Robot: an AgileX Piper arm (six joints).
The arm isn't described. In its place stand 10 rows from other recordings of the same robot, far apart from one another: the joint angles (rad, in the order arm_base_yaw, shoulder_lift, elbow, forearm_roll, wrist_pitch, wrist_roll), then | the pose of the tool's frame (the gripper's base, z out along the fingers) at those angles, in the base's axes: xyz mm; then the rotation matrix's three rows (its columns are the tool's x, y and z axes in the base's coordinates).
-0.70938 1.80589 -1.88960 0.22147 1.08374 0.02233 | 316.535, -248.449, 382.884; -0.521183, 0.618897, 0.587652; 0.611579, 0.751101, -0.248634; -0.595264, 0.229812, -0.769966
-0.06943 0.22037 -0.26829 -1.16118 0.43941 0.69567 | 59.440, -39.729, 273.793; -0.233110, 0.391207, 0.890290; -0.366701, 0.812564, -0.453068; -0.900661, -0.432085, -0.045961
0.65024 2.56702 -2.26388 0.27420 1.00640 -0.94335 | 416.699, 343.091, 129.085; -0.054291, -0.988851, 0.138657; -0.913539, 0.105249, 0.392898; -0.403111, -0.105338, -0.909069
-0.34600 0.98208 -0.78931 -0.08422 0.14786 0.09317 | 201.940, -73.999, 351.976; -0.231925, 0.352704, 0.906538; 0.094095, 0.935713, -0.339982; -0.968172, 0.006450, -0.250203
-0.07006 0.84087 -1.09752 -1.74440 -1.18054 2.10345 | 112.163, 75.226, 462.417; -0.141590, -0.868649, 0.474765; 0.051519, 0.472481, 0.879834; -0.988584, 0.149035, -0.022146
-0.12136 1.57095 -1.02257 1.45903 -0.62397 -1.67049 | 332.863, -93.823, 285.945; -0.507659, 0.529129, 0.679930; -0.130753, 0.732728, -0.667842; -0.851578, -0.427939, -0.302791
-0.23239 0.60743 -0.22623 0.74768 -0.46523 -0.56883 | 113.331, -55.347, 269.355; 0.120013, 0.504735, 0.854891; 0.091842, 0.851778, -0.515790; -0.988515, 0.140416, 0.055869
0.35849 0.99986 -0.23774 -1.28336 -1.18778 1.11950 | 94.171, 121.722, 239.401; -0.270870, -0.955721, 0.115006; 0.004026, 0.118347, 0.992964; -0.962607, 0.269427, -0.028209
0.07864 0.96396 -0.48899 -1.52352 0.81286 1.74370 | 172.519, -52.625, 275.996; -0.266435, 0.684607, 0.678473; 0.144204, 0.724308, -0.674228; -0.953005, -0.081800, -0.291704
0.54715 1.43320 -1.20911 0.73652 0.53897 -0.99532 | 260.009, 195.131, 350.657; -0.182209, -0.845209, 0.502415; -0.471352, 0.523514, 0.709760; -0.862918, -0.107490, -0.493780
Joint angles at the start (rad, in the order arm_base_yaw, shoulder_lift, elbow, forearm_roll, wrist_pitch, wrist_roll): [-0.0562 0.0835 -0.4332 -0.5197 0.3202 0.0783]
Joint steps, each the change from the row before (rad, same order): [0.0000 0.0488 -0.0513 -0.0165 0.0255 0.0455]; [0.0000 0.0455 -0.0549 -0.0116 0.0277 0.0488]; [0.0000 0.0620 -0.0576 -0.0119 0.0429 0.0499]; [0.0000 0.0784 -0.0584 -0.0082 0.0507 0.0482]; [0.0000 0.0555 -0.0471 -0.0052 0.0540 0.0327]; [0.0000 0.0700 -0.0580 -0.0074 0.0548 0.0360]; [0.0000 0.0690 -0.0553 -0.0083 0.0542 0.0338]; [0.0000 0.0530 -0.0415 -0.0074 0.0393 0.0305]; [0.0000 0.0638 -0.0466 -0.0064 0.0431 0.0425]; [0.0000 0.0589 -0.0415 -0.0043 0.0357 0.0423]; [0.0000 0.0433 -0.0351 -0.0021 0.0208 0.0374]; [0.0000 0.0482 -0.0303 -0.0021 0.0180 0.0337]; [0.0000 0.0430 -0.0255 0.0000 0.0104 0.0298]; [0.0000 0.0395 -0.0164 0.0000 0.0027 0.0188]
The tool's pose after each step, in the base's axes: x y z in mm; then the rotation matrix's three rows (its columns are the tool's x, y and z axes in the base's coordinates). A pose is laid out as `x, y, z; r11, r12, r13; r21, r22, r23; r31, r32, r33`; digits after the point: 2 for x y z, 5 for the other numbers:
30.56, -17.50, 337.53; 0.04302, 0.26196, 0.96412; -0.37382, 0.89913, -0.22763; -0.92650, -0.35062, 0.13661
32.87, -19.16, 350.79; 0.03610, 0.27140, 0.96179; -0.33366, 0.91046, -0.24439; -0.94200, -0.31209, 0.12342
39.18, -21.77, 362.86; 0.00313, 0.28175, 0.95948; -0.28725, 0.91930, -0.26902; -0.95785, -0.27477, 0.08381
50.26, -24.90, 373.30; -0.05069, 0.29270, 0.95486; -0.23487, 0.92578, -0.29625; -0.97070, -0.23929, 0.02182
57.77, -27.85, 380.57; -0.09896, 0.30968, 0.94568; -0.19253, 0.92642, -0.32353; -0.97629, -0.21409, -0.03206
68.27, -31.06, 389.80; -0.14886, 0.33064, 0.93194; -0.14725, 0.92452, -0.35153; -0.97783, -0.18956, -0.08894
79.54, -34.30, 397.66; -0.19837, 0.35440, 0.91381; -0.10368, 0.91952, -0.37912; -0.97463, -0.16995, -0.14566
88.80, -36.75, 403.11; -0.23198, 0.37508, 0.89750; -0.06699, 0.91432, -0.39942; -0.97041, -0.15278, -0.18698
100.92, -39.44, 408.27; -0.26736, 0.40112, 0.87614; -0.01642, 0.90721, -0.42036; -0.96346, -0.12677, -0.23596
112.85, -41.71, 412.18; -0.29434, 0.42628, 0.85537; 0.03294, 0.89901, -0.43670; -0.95513, -0.10036, -0.27865
121.79, -43.11, 416.41; -0.30134, 0.44591, 0.84283; 0.07322, 0.89212, -0.44582; -0.95070, -0.07263, -0.30148
132.91, -44.51, 418.31; -0.31586, 0.46356, 0.82786; 0.10937, 0.88450, -0.45354; -0.94248, -0.05271, -0.33008
143.43, -45.49, 419.43; -0.32543, 0.47700, 0.81643; 0.14054, 0.87824, -0.45710; -0.93506, -0.03401, -0.35284
154.00, -46.18, 418.37; -0.33968, 0.48379, 0.80658; 0.15925, 0.87477, -0.45762; -0.92696, -0.02700, -0.37418

